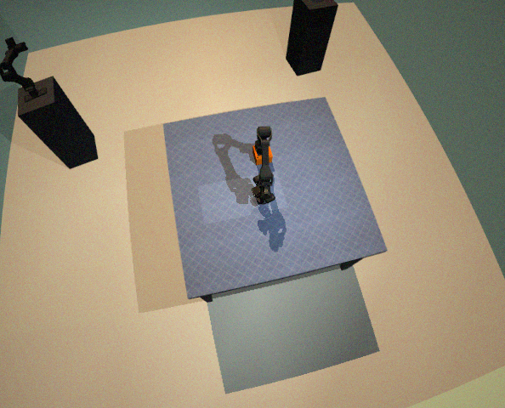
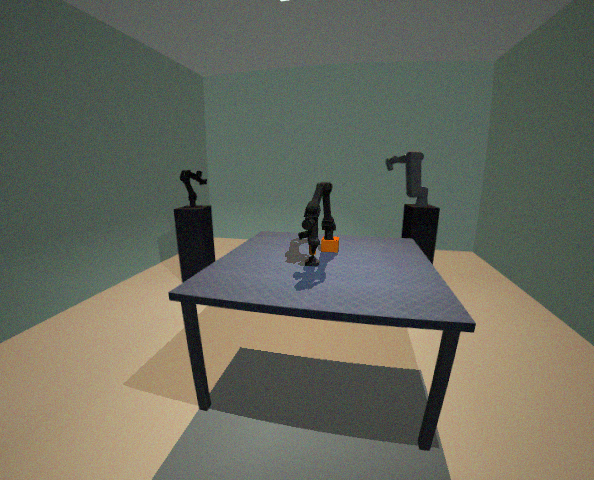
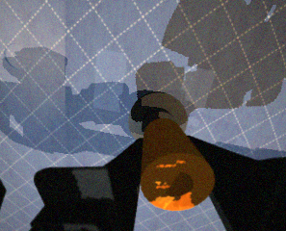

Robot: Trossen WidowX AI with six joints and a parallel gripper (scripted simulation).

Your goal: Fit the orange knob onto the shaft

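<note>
Now: gripper tip 2 cm below the orange knob. From my gripper tip the other things lie so: dark shaft (4 cm below).
</note>
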